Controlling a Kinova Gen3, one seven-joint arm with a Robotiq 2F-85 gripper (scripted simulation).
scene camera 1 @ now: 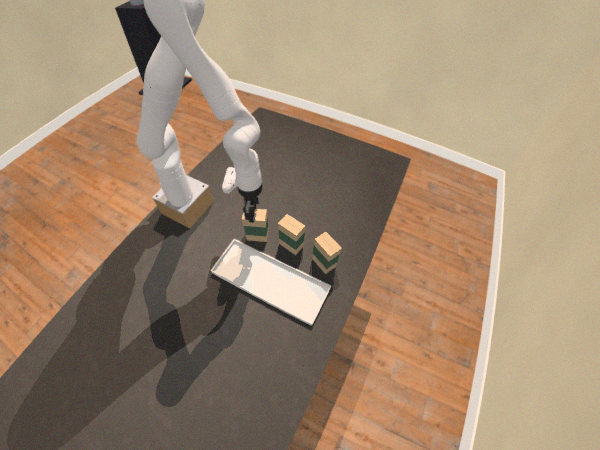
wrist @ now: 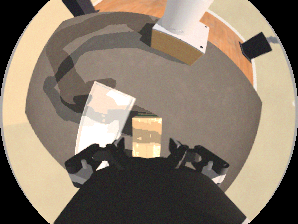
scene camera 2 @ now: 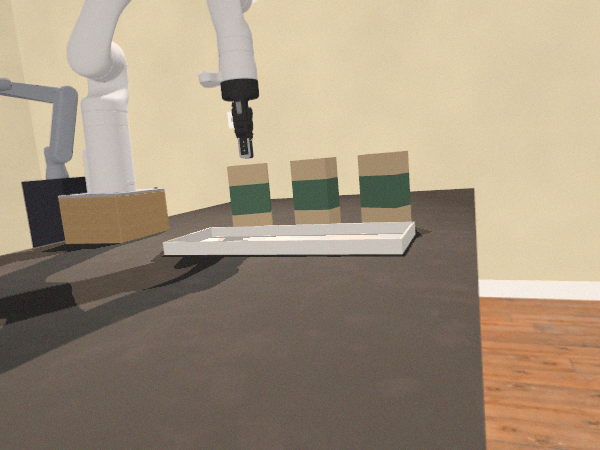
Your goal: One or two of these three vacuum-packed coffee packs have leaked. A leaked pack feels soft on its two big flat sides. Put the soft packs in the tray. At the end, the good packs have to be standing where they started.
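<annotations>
Scene camera 1 and scene camera 2 both show a white tray, and the tray appears in the wrist view (105, 112) as well. On the white tray, (scene camera 1: 312, 291) and (scene camera 2: 380, 237) are the same spot.
</annotations>
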